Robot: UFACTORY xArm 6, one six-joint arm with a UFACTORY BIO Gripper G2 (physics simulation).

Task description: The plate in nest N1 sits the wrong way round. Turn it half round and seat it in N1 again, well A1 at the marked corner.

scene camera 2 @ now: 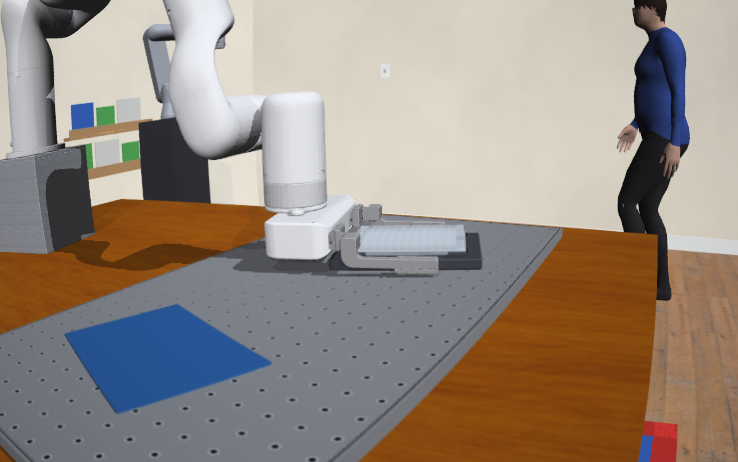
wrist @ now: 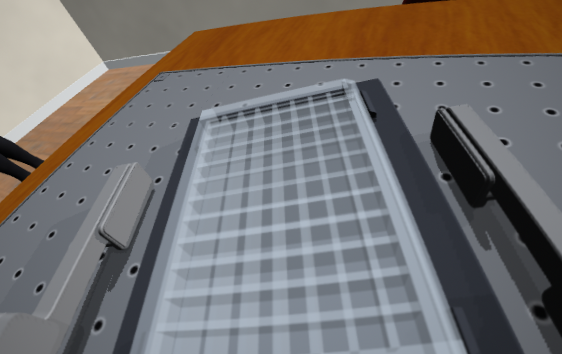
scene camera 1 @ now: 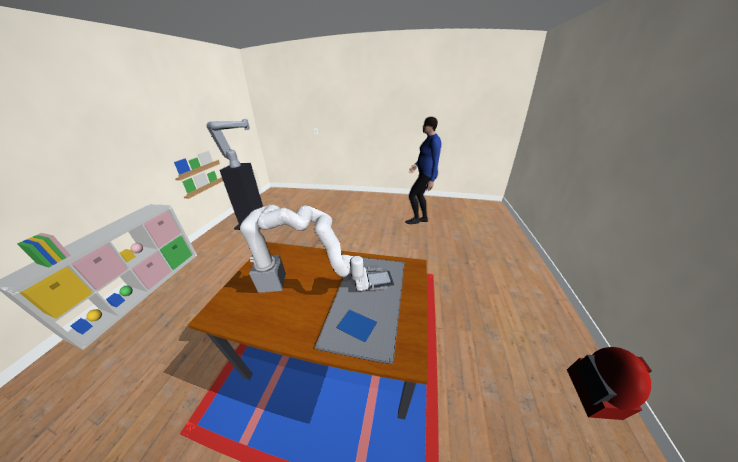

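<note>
The clear plate (scene camera 1: 379, 278) (scene camera 2: 411, 239) (wrist: 295, 200) lies level in the dark nest (scene camera 2: 473, 253) (wrist: 410, 170), at the far part of the grey board. My gripper (scene camera 1: 383, 278) (scene camera 2: 424, 244) (wrist: 294, 180) is open and low, pointing outward along the plate. One finger stands on each side of the plate's long sides, low beside the nest. In the wrist view a gap shows between each finger pad and the plate, with nothing held. The nest's near end and its A1 mark are out of the wrist view, so the plate's well A1 cannot be made out.
A blue square (scene camera 1: 356, 325) (scene camera 2: 166, 356) lies on the near part of the perforated grey board (scene camera 1: 375, 343) (scene camera 2: 348, 375) (wrist: 250, 75). The board lies on the wooden table (scene camera 1: 261, 321) (scene camera 2: 517, 348) (wrist: 300, 35). A person (scene camera 1: 429, 157) (scene camera 2: 660, 108) stands beyond the table.
</note>
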